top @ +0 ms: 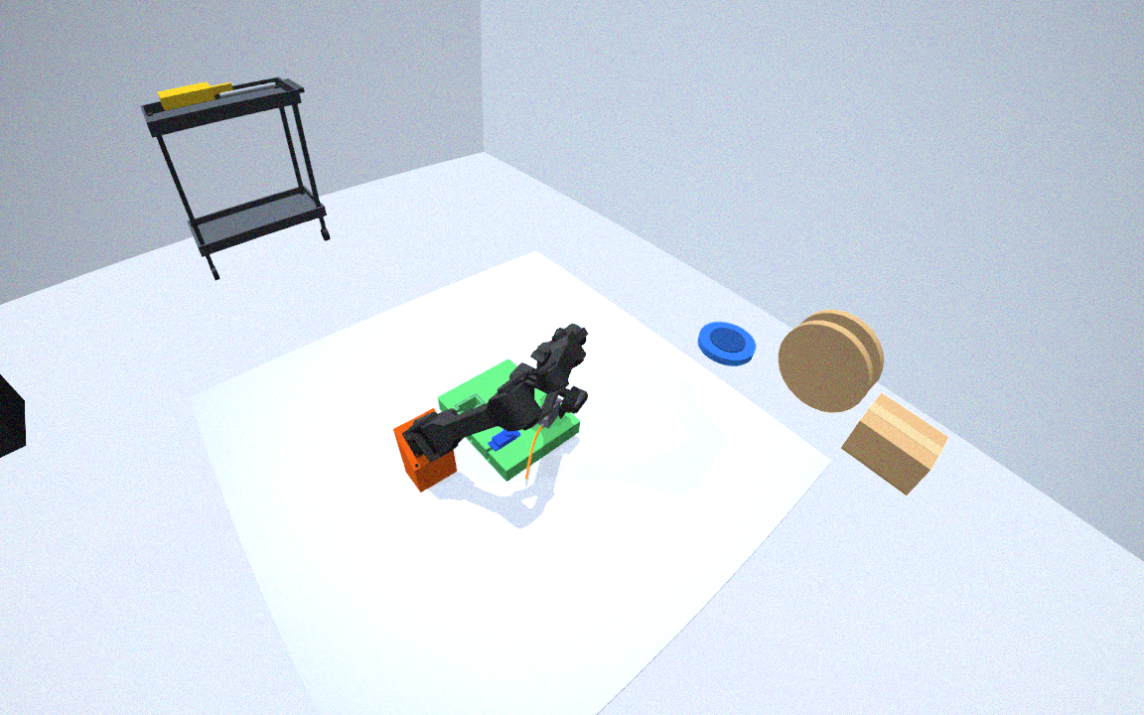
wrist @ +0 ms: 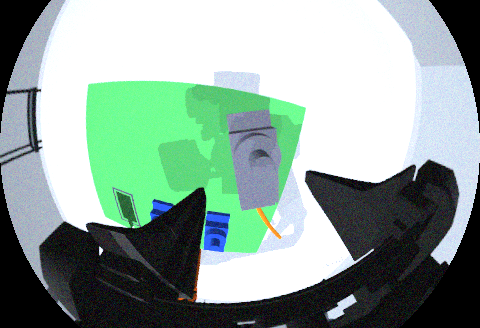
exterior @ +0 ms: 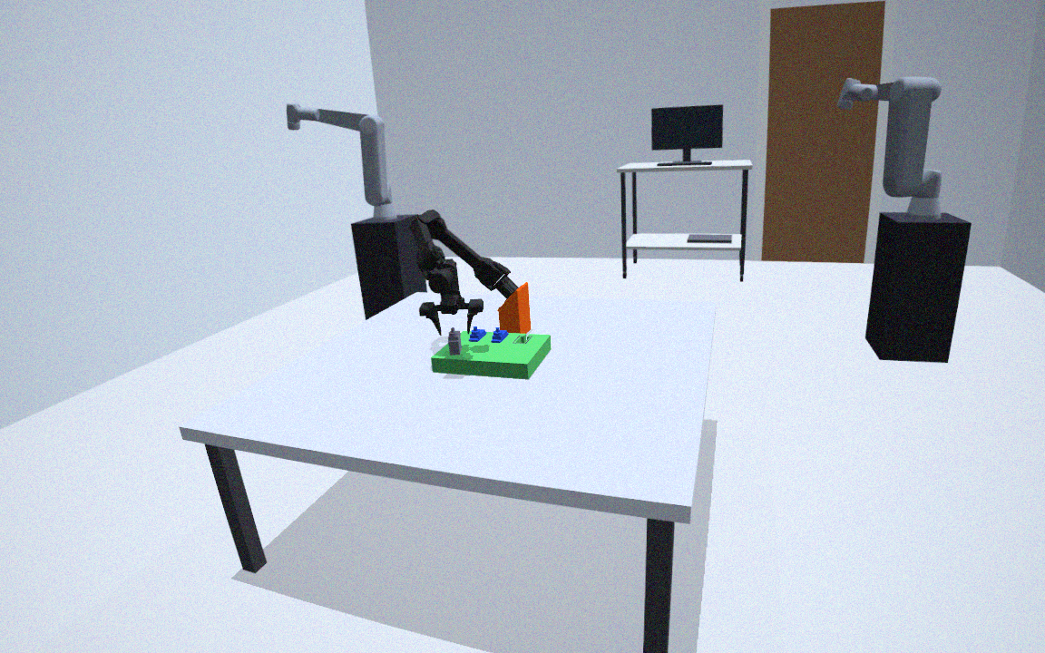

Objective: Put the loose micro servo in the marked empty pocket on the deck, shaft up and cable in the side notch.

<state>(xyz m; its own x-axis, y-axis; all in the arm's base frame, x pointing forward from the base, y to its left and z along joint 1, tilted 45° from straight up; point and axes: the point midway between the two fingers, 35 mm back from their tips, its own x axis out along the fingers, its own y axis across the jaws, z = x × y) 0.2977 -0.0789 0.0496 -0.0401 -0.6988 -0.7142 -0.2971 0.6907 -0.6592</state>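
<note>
The green deck is 100 mm to the left of my gripper tip, 70 mm below it and 10 mm behind it.
</note>
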